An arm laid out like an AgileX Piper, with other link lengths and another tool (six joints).
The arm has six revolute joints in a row. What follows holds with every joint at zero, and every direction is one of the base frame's. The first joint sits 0.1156 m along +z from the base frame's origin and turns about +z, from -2.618 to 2.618 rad. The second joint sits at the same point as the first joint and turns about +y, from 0 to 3.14 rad. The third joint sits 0.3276 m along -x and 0.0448 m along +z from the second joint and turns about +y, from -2.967 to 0 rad. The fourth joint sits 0.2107 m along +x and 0.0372 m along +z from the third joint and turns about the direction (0.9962, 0, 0.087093), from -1.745 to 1.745 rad. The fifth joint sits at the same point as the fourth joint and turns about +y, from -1.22 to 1.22 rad. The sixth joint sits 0.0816 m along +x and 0.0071 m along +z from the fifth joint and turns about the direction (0.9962, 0, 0.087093), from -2.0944 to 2.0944 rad. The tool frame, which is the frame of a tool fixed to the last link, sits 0.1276 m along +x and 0.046 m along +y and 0.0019 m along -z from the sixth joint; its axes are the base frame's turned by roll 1.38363, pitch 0.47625 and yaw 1.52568 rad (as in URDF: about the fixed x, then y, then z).
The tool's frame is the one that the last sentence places.
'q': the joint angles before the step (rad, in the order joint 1, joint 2, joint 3, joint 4, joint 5, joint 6). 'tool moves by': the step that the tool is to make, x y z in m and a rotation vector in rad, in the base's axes. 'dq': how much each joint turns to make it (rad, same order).
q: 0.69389 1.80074 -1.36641 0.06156 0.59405 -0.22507
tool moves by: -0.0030 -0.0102 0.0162 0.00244 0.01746 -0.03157
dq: -0.01563 -0.03602 -0.02513 -0.00392 0.07232 0.02622
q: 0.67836 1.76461 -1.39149 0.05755 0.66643 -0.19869
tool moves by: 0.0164 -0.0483 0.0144 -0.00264 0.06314 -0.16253
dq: -0.12537 -0.04936 -0.01239 0.00388 0.11295 0.05157
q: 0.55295 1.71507 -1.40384 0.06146 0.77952 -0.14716
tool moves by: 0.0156 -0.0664 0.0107 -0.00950 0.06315 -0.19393
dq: -0.17724 -0.05117 -0.00005 0.00489 0.11082 0.02649
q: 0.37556 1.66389 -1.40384 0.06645 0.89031 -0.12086
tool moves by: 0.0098 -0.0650 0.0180 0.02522 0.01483 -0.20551
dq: -0.19002 -0.06119 0.00029 0.01781 0.06709 0.02059
